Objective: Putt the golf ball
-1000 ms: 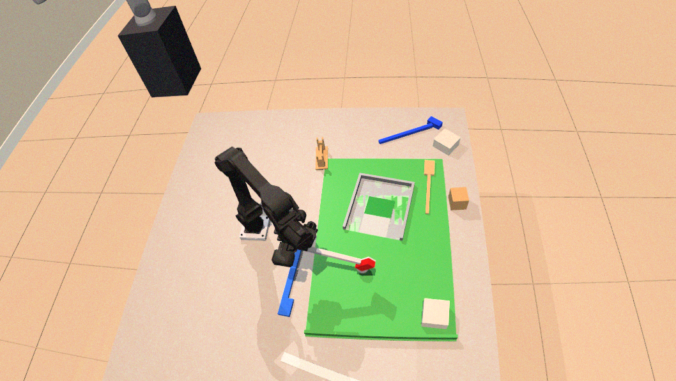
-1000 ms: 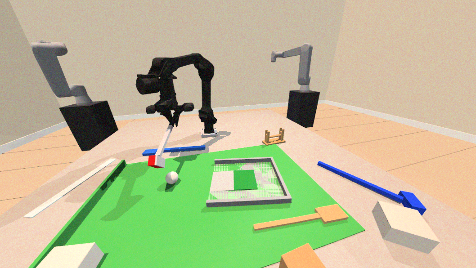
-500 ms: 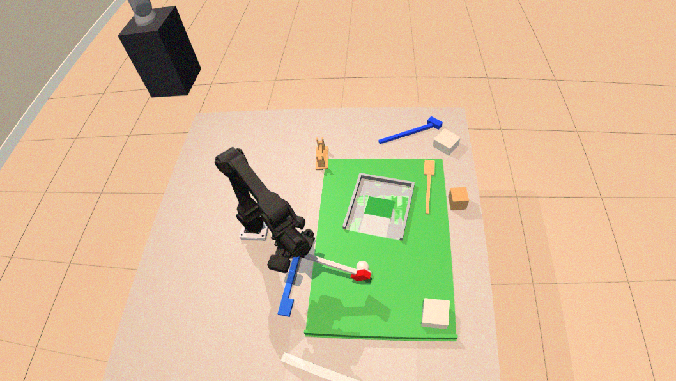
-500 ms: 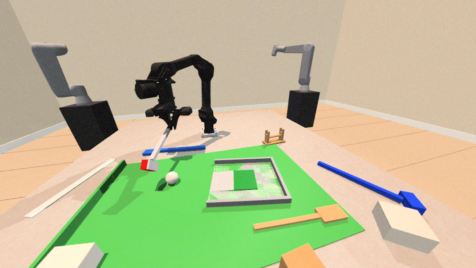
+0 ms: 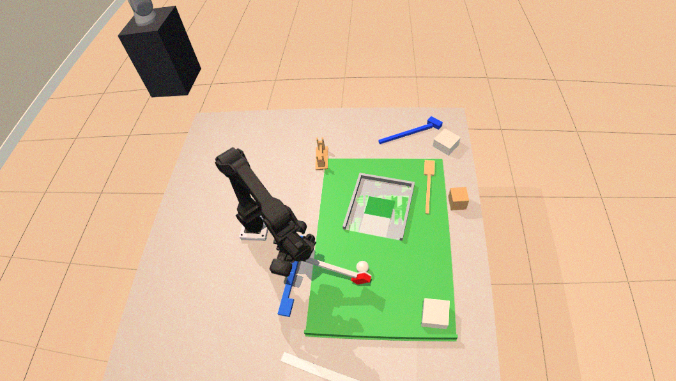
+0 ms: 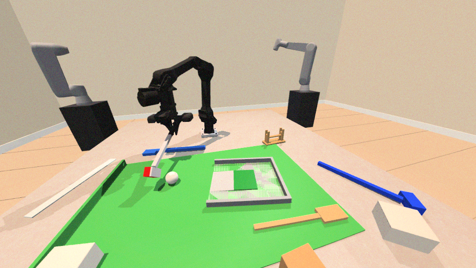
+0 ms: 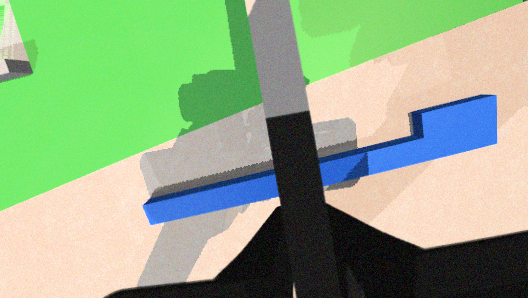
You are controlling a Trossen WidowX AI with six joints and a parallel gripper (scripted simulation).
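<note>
Now: the red putter 120 mm ahead of my gripper tip and 20 mm to the right of it. From my gripper tip the other things lie so: white golf ball: 220 mm ahead, 20 mm to the left, 70 mm below; then white strip: 130 mm ahead, 340 mm to the right, 90 mm below; then green mat: 290 mm ahead, 140 mm to the left, 90 mm below.
</note>
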